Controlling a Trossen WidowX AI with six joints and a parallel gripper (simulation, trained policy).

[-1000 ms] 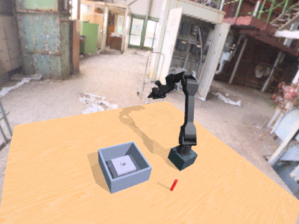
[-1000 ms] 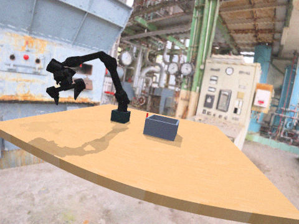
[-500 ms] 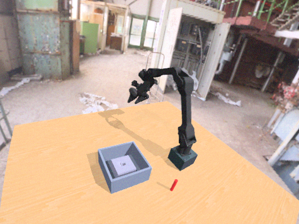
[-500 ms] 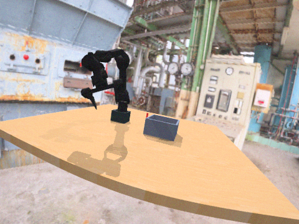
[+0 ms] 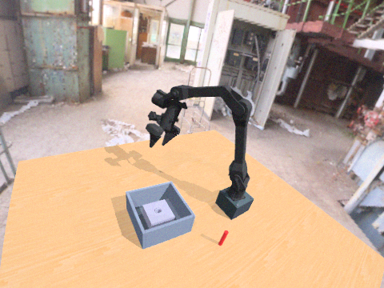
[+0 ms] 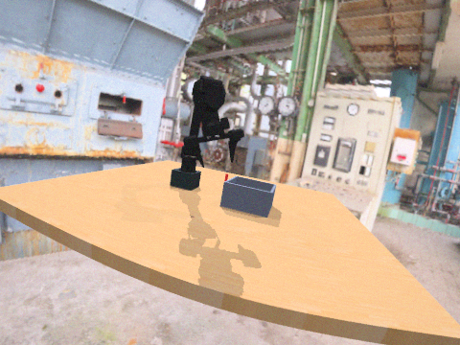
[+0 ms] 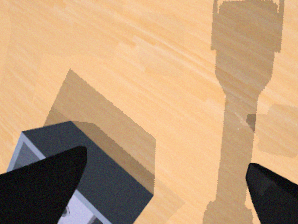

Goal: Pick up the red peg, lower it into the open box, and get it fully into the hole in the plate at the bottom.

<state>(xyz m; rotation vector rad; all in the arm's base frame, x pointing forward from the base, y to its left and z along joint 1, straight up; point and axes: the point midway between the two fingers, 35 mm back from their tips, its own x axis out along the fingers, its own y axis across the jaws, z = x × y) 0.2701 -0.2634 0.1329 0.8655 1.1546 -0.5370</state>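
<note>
The red peg lies 410 mm to the left of my gripper tip, 140 mm below it and 140 mm behind it. The rest, counted from my gripper tip: plate: 250 mm to the left, 130 mm below, 50 mm ahead; then grey-blue box: 250 mm to the left, 150 mm below, 50 mm ahead.
</note>
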